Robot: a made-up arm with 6 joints. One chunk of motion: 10 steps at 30 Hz.
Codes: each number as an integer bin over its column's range. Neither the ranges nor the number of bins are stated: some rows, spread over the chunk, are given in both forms.
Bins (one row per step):
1: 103 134 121 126 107 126
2: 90 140 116 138 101 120
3: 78 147 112 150 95 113
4: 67 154 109 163 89 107
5: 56 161 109 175 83 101
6: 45 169 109 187 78 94
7: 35 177 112 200 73 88
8: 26 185 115 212 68 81
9: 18 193 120 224 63 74
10: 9 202 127 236 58 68
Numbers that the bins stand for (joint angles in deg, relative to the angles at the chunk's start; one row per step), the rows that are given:
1: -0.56 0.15 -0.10 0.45 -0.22 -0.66
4: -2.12 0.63 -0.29 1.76 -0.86 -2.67
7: -3.51 1.17 -0.24 3.06 -1.43 -4.69
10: -4.63 1.76 0.00 4.34 -1.96 -6.81
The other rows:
2: -1.13 0.30 -0.18 0.87 -0.44 -1.30
3: -1.65 0.46 -0.24 1.30 -0.65 -2.04
5: -2.60 0.79 -0.29 2.18 -1.07 -3.31
6: -3.07 0.98 -0.29 2.60 -1.25 -4.05
8: -3.90 1.36 -0.19 3.49 -1.61 -5.43
9: -4.24 1.55 -0.11 3.91 -1.78 -6.17

